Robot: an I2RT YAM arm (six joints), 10 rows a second.
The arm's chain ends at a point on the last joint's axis. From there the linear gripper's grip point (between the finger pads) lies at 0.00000 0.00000 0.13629 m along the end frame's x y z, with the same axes.
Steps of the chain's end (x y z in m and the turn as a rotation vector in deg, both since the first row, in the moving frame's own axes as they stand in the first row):
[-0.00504, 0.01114, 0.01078, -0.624, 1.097, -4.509]
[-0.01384, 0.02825, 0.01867, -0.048, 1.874, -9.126]
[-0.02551, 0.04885, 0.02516, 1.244, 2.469, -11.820]
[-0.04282, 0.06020, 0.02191, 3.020, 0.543, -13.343]
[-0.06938, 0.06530, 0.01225, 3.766, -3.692, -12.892]
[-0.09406, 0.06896, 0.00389, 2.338, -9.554, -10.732]
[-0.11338, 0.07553, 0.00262, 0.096, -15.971, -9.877]
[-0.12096, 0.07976, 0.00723, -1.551, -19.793, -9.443]
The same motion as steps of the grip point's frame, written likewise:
[-0.00238, 0.01252, 0.01075, -0.624, 1.097, -4.509]
[-0.00939, 0.02801, 0.01860, -0.048, 1.874, -9.126]
[-0.01998, 0.04531, 0.02500, 1.244, 2.469, -11.820]
[-0.04237, 0.05293, 0.02172, 3.020, 0.543, -13.343]
[-0.07908, 0.05741, 0.01168, 3.766, -3.692, -12.892]
[-0.11706, 0.06558, 0.00189, 2.338, -9.554, -10.732]
[-0.15071, 0.07855, -0.00263, 0.096, -15.971, -9.877]
[-0.16659, 0.08719, -0.00085, -1.551, -19.793, -9.443]

